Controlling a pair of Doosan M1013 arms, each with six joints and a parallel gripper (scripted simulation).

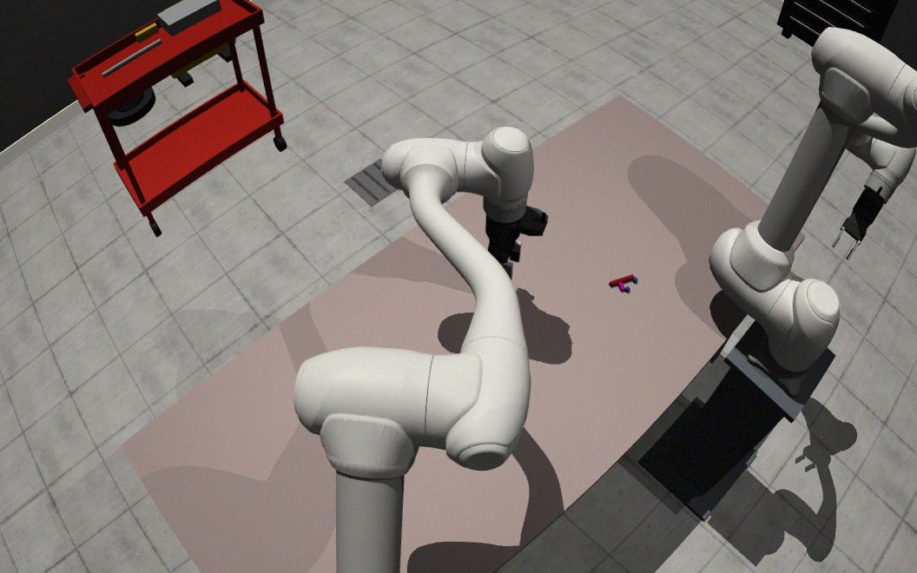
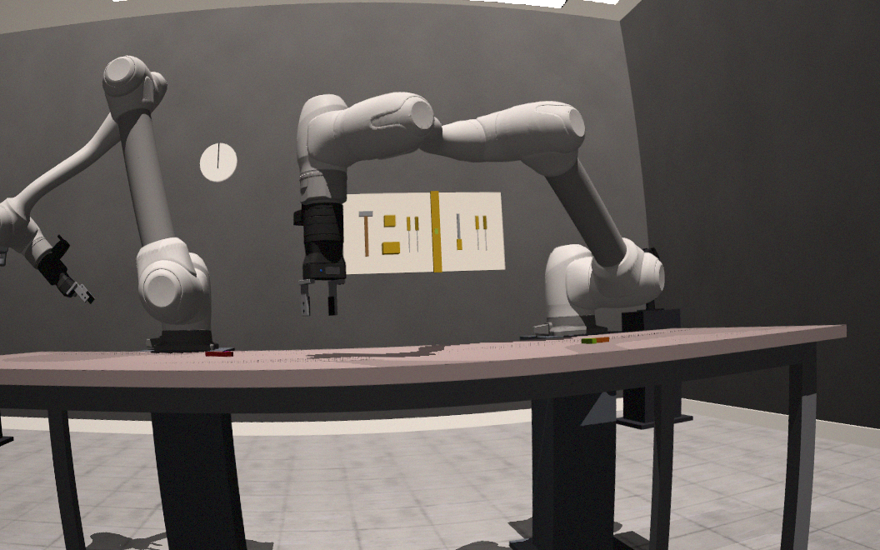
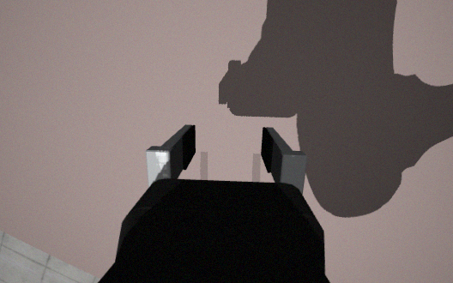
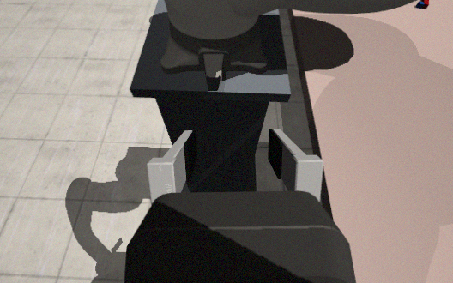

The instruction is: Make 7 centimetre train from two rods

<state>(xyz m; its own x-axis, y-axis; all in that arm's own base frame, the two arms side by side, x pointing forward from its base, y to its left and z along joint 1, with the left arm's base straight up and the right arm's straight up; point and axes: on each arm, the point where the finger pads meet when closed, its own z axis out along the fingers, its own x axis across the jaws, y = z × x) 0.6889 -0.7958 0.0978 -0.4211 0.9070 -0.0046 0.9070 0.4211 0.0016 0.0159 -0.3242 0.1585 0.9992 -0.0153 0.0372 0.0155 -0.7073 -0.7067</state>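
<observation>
Right now the magenta rod is 20 cm to the right of my left hand, 20 cm behind it and 9 cm below it. The rest, counted from my left hand: red rod (22 cm to the right, 19 cm behind, 9 cm below); orange rod (56 cm to the left, 9 cm below); lime rod (54 cm to the left, 9 cm below, 1 cm ahead).
</observation>
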